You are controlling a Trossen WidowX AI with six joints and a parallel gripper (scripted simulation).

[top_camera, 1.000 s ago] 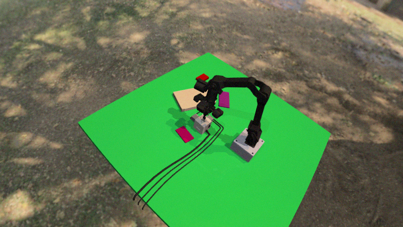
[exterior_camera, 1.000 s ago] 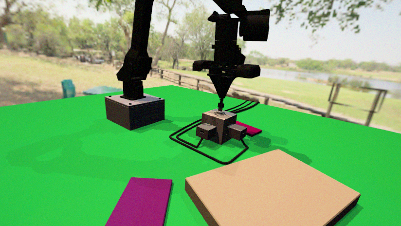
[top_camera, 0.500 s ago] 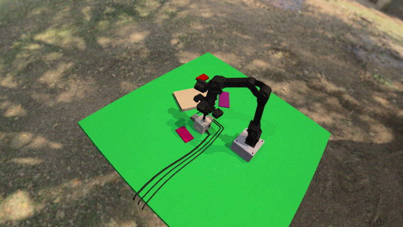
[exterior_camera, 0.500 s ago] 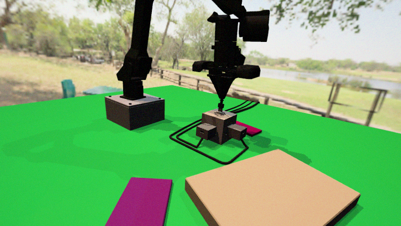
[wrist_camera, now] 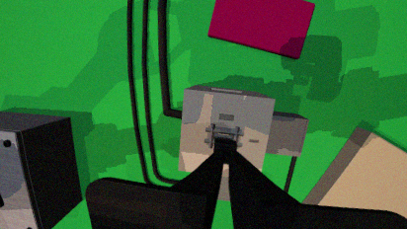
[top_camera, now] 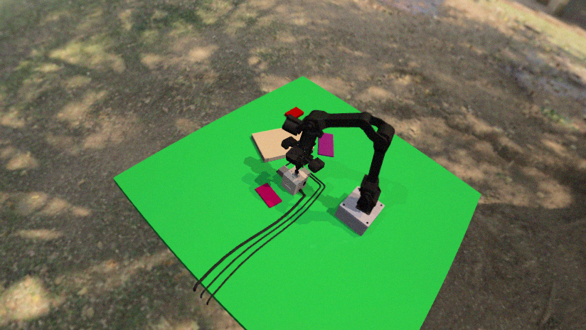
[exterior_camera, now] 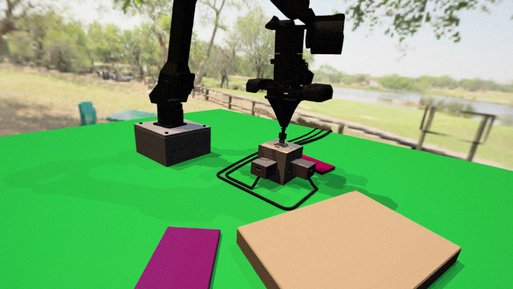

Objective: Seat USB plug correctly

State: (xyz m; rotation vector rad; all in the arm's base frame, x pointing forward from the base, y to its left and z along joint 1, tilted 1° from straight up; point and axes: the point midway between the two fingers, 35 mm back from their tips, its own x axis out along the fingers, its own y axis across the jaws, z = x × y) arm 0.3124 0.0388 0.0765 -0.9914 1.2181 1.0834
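Right now my gripper tip is 2 cm above the black USB plug. Round my gripper tip: pink card: 5 cm ahead, 11 cm to the left, 12 cm below; then socket: 5 cm below; then tan slab: 18 cm ahead, 19 cm to the right, 11 cm below.
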